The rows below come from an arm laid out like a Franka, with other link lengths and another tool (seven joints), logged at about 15 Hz.
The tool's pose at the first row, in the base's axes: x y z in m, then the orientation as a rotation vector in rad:
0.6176, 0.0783, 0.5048, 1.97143, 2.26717, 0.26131
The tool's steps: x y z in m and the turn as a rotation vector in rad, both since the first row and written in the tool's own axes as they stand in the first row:
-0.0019, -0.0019, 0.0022, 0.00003, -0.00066, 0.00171
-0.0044, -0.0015, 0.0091, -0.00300, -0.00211, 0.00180
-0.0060, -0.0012, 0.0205, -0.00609, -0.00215, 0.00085
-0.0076, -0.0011, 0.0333, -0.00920, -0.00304, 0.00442
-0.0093, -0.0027, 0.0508, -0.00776, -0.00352, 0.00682
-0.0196, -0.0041, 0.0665, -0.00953, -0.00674, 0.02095
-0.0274, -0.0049, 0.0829, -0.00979, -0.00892, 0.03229
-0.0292, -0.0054, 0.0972, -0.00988, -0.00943, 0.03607
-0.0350, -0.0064, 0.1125, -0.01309, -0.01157, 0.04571
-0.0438, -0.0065, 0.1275, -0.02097, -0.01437, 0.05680
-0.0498, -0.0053, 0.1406, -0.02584, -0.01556, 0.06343
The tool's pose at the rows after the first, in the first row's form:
0.6165, 0.0763, 0.5022, 1.97326, 2.26520, 0.26076
0.6187, 0.0742, 0.4955, 1.97145, 2.26250, 0.26253
0.6215, 0.0732, 0.4844, 1.96882, 2.26157, 0.26573
0.6245, 0.0722, 0.4719, 1.97126, 2.25594, 0.26852
0.6268, 0.0712, 0.4544, 1.97463, 2.25425, 0.26671
0.6302, 0.0615, 0.4386, 1.98936, 2.23811, 0.26668
0.6339, 0.0545, 0.4223, 2.00179, 2.22600, 0.26582
0.6366, 0.0533, 0.4081, 2.00599, 2.22208, 0.26576
0.6396, 0.0482, 0.3929, 2.01491, 2.20985, 0.26794
0.6439, 0.0402, 0.3780, 2.02290, 2.19316, 0.27458
0.6486, 0.0350, 0.3654, 2.02770, 2.18335, 0.27920

